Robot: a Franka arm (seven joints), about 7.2 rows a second.
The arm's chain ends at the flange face. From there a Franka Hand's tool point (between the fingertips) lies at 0.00 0.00 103.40 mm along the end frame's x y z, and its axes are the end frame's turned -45 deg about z.
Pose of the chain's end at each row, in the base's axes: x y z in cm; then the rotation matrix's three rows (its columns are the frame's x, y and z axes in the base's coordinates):
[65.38 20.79 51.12], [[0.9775 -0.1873 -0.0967], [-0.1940 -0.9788 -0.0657], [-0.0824 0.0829 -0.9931]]
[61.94 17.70 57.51], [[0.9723 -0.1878 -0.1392], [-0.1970 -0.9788 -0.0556], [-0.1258 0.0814 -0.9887]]
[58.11 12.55 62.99], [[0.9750 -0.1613 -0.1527], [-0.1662 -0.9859 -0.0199], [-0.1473 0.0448 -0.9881]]
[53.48 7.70 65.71], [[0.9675 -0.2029 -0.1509], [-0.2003 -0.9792 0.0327], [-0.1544 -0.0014 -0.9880]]
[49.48 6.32 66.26], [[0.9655 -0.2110 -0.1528], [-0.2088 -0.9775 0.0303], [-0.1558 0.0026 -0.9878]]
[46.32 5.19 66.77], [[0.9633 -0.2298 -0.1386], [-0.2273 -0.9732 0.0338], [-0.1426 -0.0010 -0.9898]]
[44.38 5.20 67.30], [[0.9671 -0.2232 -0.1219], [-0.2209 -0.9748 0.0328], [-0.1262 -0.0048 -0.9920]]
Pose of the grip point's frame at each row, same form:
[64.38 20.11 40.85], [[0.8236 0.5588 -0.0967], [0.5549 -0.8293 -0.0657], [-0.1169 0.0004 -0.9931]]
[60.50 17.13 47.29], [[0.8203 0.5547 -0.1392], [0.5528 -0.8314 -0.0556], [-0.1465 -0.0314 -0.9887]]
[56.53 12.34 52.77], [[0.8035 0.5754 -0.1527], [0.5796 -0.8147 -0.0199], [-0.1358 -0.0725 -0.9881]]
[51.92 8.04 55.49], [[0.8276 0.5407 -0.1509], [0.5508 -0.8340 0.0327], [-0.1082 -0.1102 -0.9880]]
[47.90 6.63 56.05], [[0.8319 0.5335 -0.1528], [0.5436 -0.8388 0.0303], [-0.1120 -0.1083 -0.9878]]
[44.89 5.54 56.54], [[0.8436 0.5187 -0.1386], [0.5274 -0.8489 0.0338], [-0.1001 -0.1015 -0.9898]]
[43.12 5.54 57.04], [[0.8417 0.5260 -0.1219], [0.5331 -0.8455 0.0328], [-0.0858 -0.0926 -0.9920]]

